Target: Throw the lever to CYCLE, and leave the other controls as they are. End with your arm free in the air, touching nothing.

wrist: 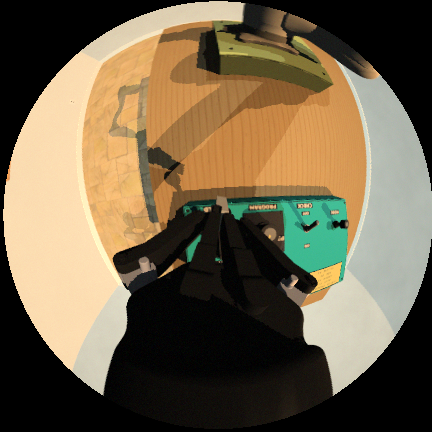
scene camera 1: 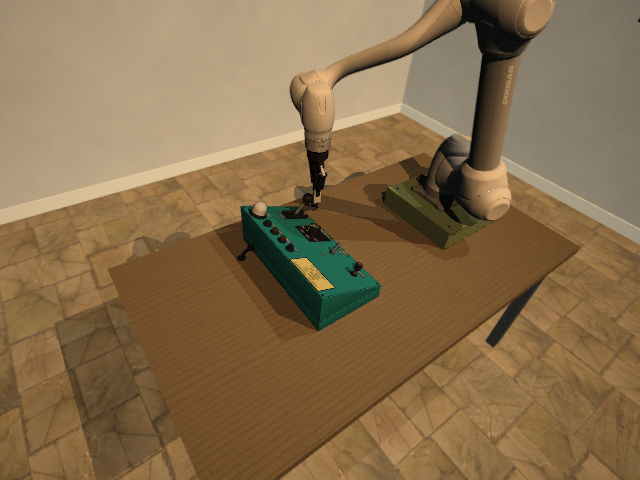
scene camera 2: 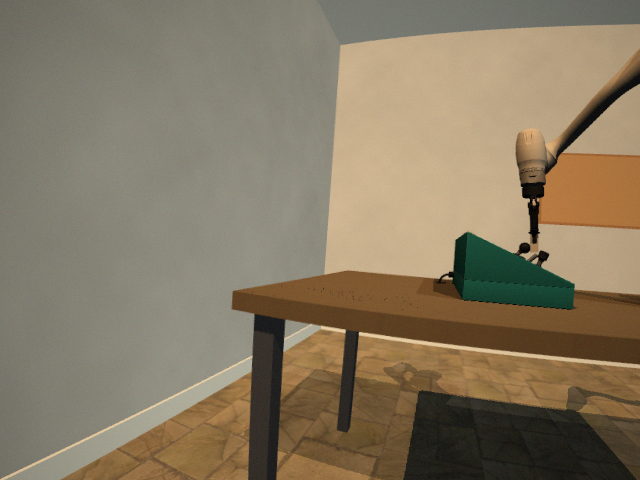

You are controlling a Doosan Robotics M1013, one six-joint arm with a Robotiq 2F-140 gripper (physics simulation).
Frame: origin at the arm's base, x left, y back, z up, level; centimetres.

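Seen in the pictures: gripper, between the fingertips: [wrist: 219, 203] [scene camera 1: 316, 201] [scene camera 2: 534, 252]; arm's base, origin of its link: [scene camera 1: 439, 195].
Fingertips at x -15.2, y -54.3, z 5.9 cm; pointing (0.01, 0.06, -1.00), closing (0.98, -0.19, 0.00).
Pixels of each thing's middle, then the offset from my fingertips to it. "spot": a spot on its surface instead.
- green control panel, middle of its body: [wrist: 282, 249] [scene camera 2: 499, 265] [scene camera 1: 308, 250] dx +16.8, dy -14.0, dz -5.2 cm
- dark PROGRAM selector, middle of its body: [wrist: 267, 233] [scene camera 1: 314, 229] dx +10.4, dy -7.7, dz -3.2 cm
- CHECK toggle, middle of its body: [wrist: 312, 225] [scene camera 1: 336, 247] dx +22.4, dy -6.1, dz -2.7 cm
- black MODE knob, middle of its body: [scene camera 2: 543, 255] [scene camera 1: 358, 266] [wrist: 343, 223] dx +34.4, dy -5.8, dz -1.5 cm
- white dome, a spot on its surface: [scene camera 1: 259, 209] spot: dx +0.1, dy -24.3, dz +5.2 cm
The green control panel [scene camera 1: 347, 276] [scene camera 2: 491, 273] [wrist: 325, 250] stands on the table. Its large lever [scene camera 1: 308, 198] [scene camera 2: 524, 248] has a black ball knob and leans toward the panel's low edge, on the robot's side. My gripper [scene camera 1: 316, 202] [scene camera 2: 534, 248] [wrist: 219, 203] is shut and empty, pointing down. Its fingertips are close beside the ball knob, on the robot's side; whether they touch it I cannot tell. In the wrist view the fingers hide the lever and most of its label. The CYCLE marking is not readable.
The dark PROGRAM selector [scene camera 1: 312, 232] [wrist: 269, 232] is beside the lever. The CHECK toggle [scene camera 1: 336, 248] [wrist: 311, 226] and black MODE knob [scene camera 1: 357, 266] [wrist: 341, 224] are farther along. A white dome [scene camera 1: 259, 209] and several dark buttons line the high side. The olive robot base [scene camera 1: 418, 214] [wrist: 270, 67] is behind.
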